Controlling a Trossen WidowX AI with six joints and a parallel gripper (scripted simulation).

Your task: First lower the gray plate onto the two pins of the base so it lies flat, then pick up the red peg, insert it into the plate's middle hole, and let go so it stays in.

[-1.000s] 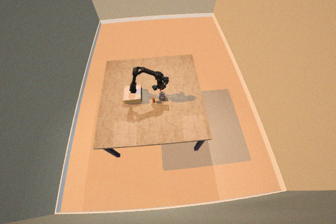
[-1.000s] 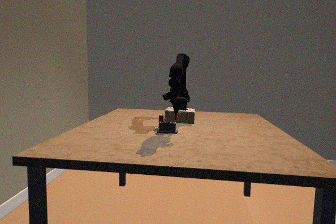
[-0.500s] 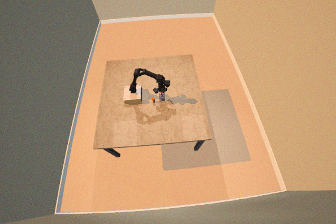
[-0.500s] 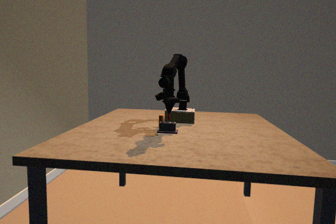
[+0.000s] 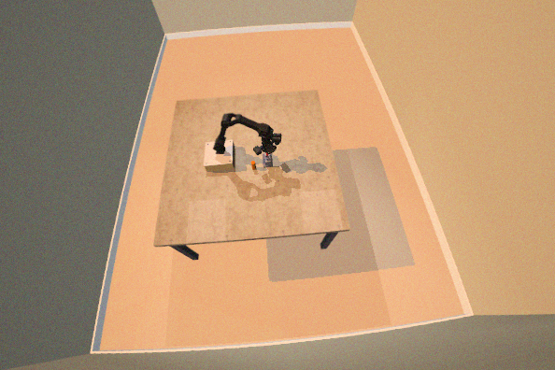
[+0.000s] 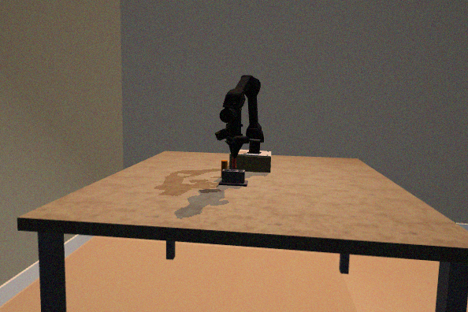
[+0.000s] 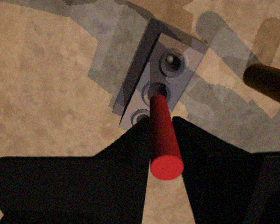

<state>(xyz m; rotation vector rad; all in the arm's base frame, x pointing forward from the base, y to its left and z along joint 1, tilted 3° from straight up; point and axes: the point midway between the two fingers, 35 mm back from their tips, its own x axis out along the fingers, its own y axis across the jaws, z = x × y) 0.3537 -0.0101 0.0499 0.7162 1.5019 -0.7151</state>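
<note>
My gripper tip is now 70 mm above the gray plate. From my gripper tip the other things lie so: red peg: right at my gripper tip; then base: 100 mm below; then short orange cylinder: 100 mm behind, 70 mm to the right, 70 mm below.
</note>
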